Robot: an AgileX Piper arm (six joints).
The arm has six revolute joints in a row. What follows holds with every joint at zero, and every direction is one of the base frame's. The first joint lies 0.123 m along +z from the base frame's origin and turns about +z. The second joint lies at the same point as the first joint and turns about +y. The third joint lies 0.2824 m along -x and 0.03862 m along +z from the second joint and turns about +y. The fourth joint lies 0.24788 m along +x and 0.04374 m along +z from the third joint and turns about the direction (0.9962, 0, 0.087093). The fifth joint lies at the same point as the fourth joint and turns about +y. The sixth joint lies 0.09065 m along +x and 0.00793 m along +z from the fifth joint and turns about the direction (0.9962, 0, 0.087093). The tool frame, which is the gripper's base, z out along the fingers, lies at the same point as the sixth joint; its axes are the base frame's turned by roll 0, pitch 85.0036 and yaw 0 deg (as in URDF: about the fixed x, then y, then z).
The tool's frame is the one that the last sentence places.
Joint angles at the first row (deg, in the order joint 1, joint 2, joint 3, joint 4, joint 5, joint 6):
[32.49, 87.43, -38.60, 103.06, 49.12, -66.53]
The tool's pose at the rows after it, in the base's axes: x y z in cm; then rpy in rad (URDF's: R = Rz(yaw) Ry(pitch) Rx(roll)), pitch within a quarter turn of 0, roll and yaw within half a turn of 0:
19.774, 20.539, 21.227, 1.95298, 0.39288, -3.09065
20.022, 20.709, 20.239, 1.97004, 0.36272, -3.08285
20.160, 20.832, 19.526, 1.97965, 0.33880, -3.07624
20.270, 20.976, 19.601, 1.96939, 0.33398, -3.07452
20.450, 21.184, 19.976, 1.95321, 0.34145, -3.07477
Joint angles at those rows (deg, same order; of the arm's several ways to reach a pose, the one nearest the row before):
[32.49, 88.66, -38.41, 103.06, 49.12, -67.14]
[32.49, 90.73, -38.41, 103.11, 49.24, -67.26]
[32.49, 92.24, -38.41, 103.11, 49.53, -67.26]
[32.49, 92.60, -38.87, 103.11, 50.16, -66.97]
[32.54, 92.65, -39.67, 103.23, 50.73, -66.84]

